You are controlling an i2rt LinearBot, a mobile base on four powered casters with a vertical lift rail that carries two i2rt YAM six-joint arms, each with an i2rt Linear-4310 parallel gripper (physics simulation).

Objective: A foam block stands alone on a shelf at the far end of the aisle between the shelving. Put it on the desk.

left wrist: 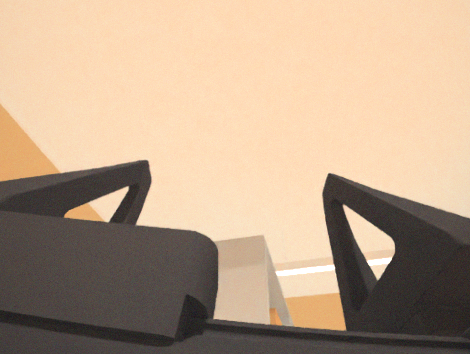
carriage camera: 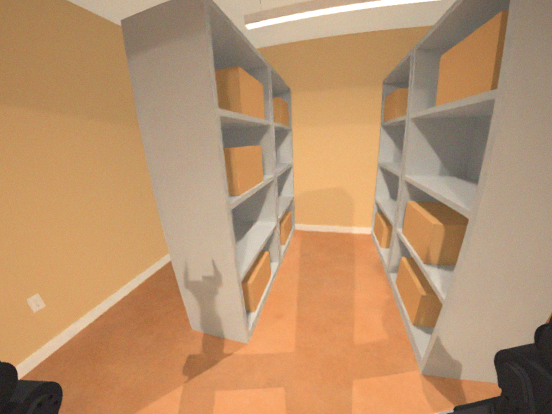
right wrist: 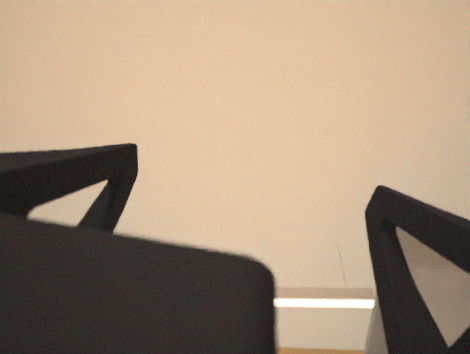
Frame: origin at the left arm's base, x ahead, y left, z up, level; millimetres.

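Seen in the pictures: left gripper, fingertip midpoint: point(left wrist: 236, 177); right gripper, fingertip midpoint: point(right wrist: 254, 178).
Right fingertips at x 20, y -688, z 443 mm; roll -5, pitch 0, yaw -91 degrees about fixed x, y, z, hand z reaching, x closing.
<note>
A point is followed by its place in that frame.
The foam block and the desk do not show in these views. Two grey shelf units stand on either side of the aisle in the carriage view, the left one point(carriage camera: 175, 150) {x 911, y 115, z 399 mm} and the right one point(carriage camera: 522, 200) {x 485, y -1287, z 178 mm}, with orange boxes on several shelves. My left gripper point(left wrist: 236, 177) {x 30, y -6, z 440 mm} is open and empty, pointing up toward the ceiling. My right gripper point(right wrist: 254, 178) {x 20, y -688, z 443 mm} is open and empty, also pointing up toward the ceiling. The fingertips of both grippers are outside the carriage view, where dark parts of the arms show at the lower corners.
The aisle floor point(carriage camera: 325, 300) {x 1185, y -742, z -878 mm} runs between the shelf units to the far wall point(carriage camera: 335, 165) {x 2465, y -1194, z 66 mm}. An orange wall point(carriage camera: 75, 175) {x 1327, y 1142, z 287 mm} with a white outlet point(carriage camera: 36, 303) {x 829, y 1288, z -480 mm} is at the left. A ceiling lamp point(carriage camera: 340, 12) point(right wrist: 325, 303) hangs overhead. The near ends of both shelf units flank the aisle mouth.
</note>
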